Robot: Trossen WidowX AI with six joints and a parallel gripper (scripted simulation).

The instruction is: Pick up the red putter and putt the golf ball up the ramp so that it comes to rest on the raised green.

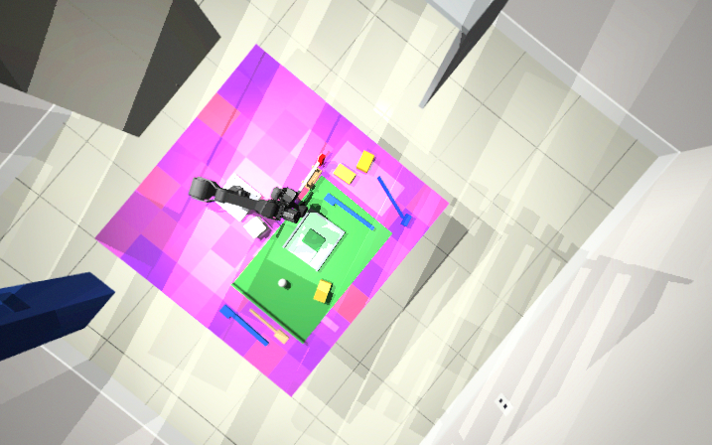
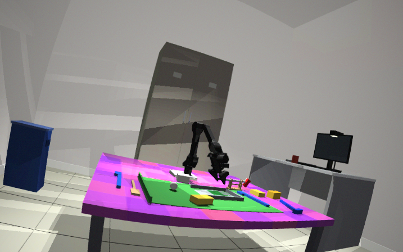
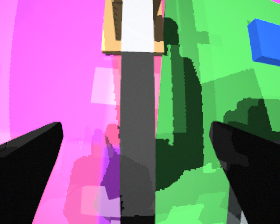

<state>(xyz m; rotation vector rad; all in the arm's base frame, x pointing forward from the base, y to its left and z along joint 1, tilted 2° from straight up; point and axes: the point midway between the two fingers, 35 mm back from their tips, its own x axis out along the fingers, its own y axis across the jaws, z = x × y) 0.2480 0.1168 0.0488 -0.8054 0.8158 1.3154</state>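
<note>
My gripper tip is now 1 cm short of the wooden stand and 12 cm to the right of it. Also, from my gripper tip: green mat 22 cm ahead, 25 cm to the right, 4 cm below; white golf ball 14 cm ahead, 42 cm to the right, 1 cm below; blue putter 44 cm ahead, 22 cm to the left, 2 cm below.
</note>
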